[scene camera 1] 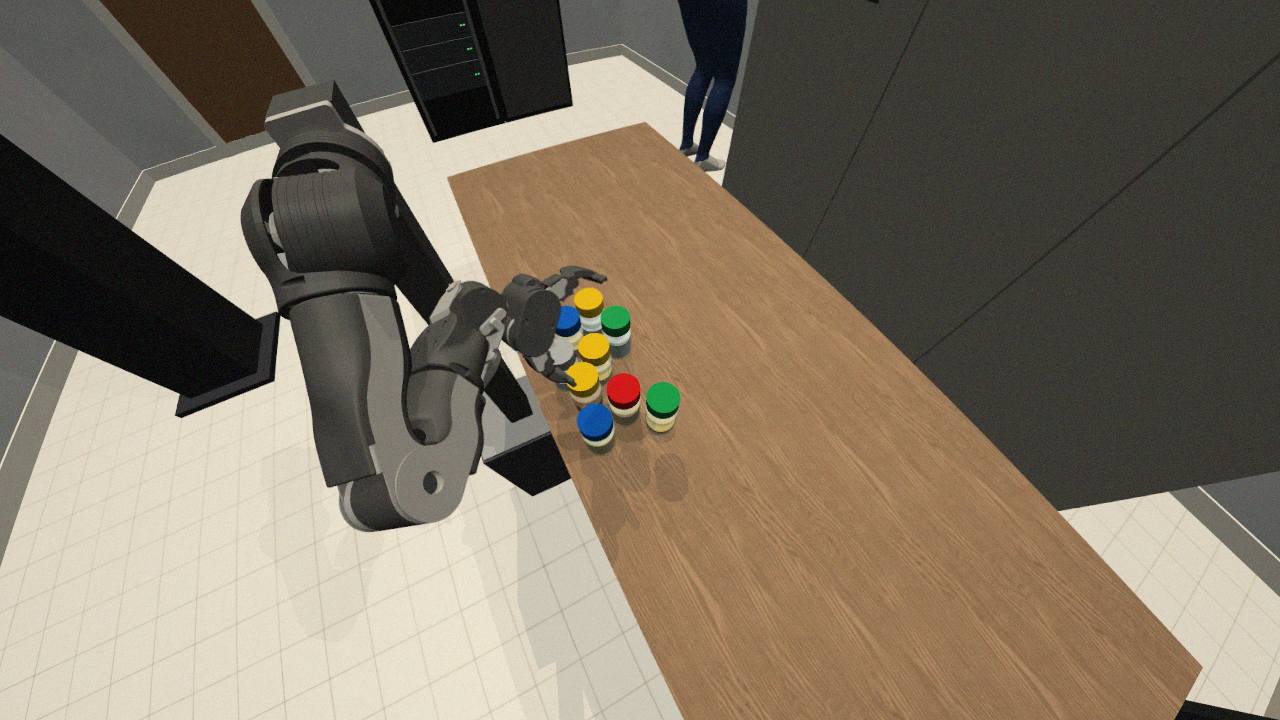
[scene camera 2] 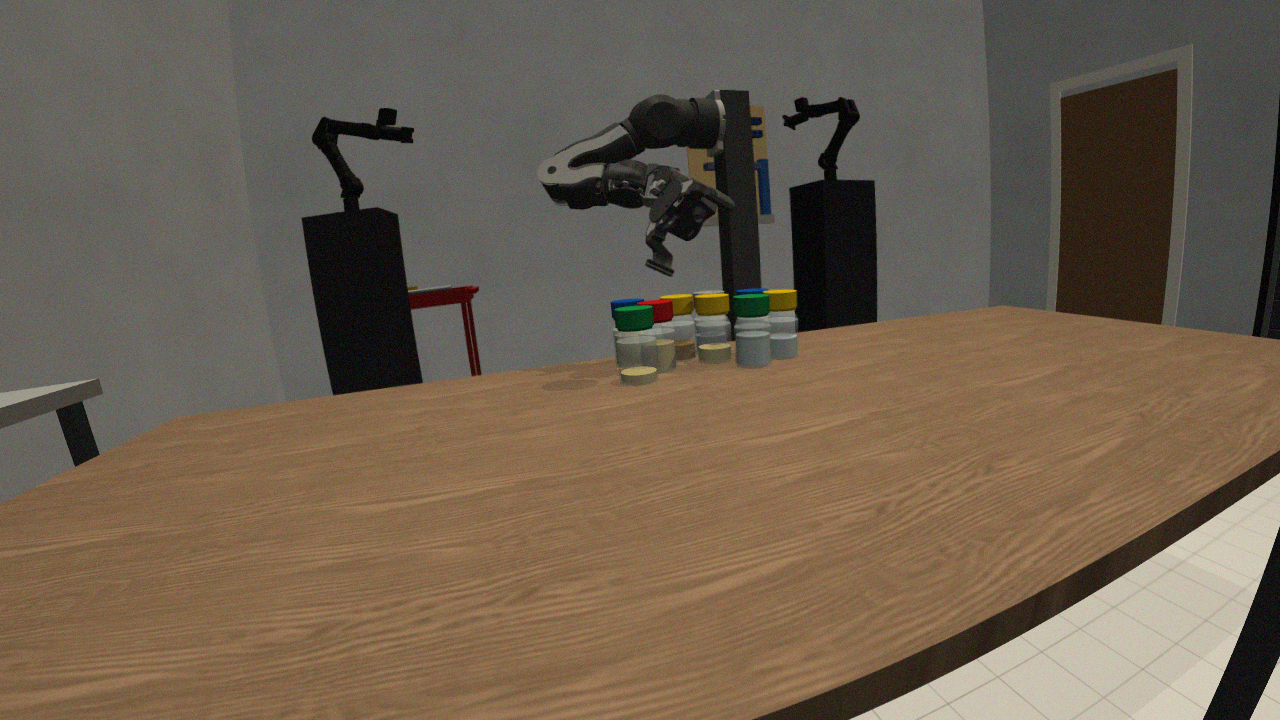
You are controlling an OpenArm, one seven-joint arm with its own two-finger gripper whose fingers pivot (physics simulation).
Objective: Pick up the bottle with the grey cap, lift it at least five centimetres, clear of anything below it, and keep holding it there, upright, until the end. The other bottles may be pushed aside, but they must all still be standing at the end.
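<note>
The grey-capped bottle (scene camera 1: 563, 347) (scene camera 2: 709, 291) stands in the cluster near the table edge on the arm's side. In scene camera 1 the gripper's finger partly covers it; in scene camera 2 part of its cap shows behind a yellow-capped bottle (scene camera 2: 712, 305). Its body is mostly hidden. My gripper (scene camera 1: 588, 330) (scene camera 2: 696, 236) is open and empty, tilted, above the bottle caps. Around the grey cap stand a blue-capped bottle (scene camera 1: 566, 320) and two yellow-capped bottles (scene camera 1: 594, 349) (scene camera 1: 582, 379). The bottles that show are upright.
Further bottles stand in the cluster: a yellow-capped one (scene camera 1: 588, 301) (scene camera 2: 780, 300), two green-capped ones (scene camera 1: 615, 320) (scene camera 1: 663, 399), a red-capped one (scene camera 1: 623, 390) and another blue-capped one (scene camera 1: 595, 420). The wooden table (scene camera 1: 760, 447) (scene camera 2: 626, 501) extends beyond them. A dark post (scene camera 2: 739, 179) rises behind the arm.
</note>
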